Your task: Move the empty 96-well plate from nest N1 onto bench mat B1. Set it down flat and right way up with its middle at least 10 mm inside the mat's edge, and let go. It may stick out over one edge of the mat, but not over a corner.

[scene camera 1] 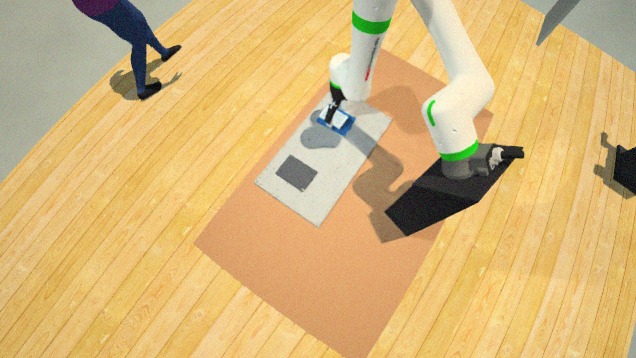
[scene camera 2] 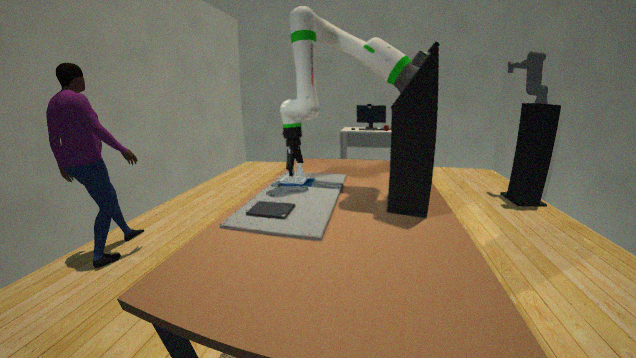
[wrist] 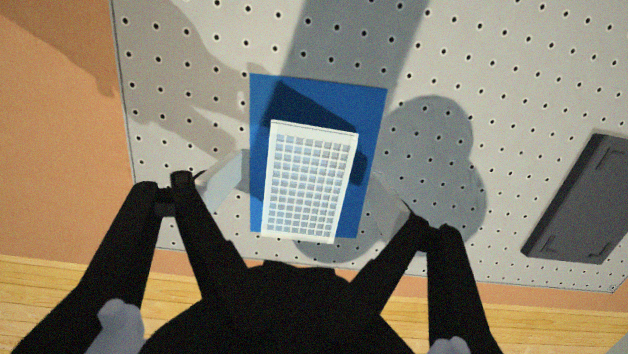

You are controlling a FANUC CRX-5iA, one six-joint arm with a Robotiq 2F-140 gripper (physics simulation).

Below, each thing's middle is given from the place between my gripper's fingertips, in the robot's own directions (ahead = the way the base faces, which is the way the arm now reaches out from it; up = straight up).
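Counted from my hand: blue bench mat (wrist: 353, 108), 2 cm below; dark nest (scene camera 1: 295, 172), 1 cm below and 36 cm to the left; white 96-well plate (wrist: 308, 167), 1 cm below and 2 cm ahead.
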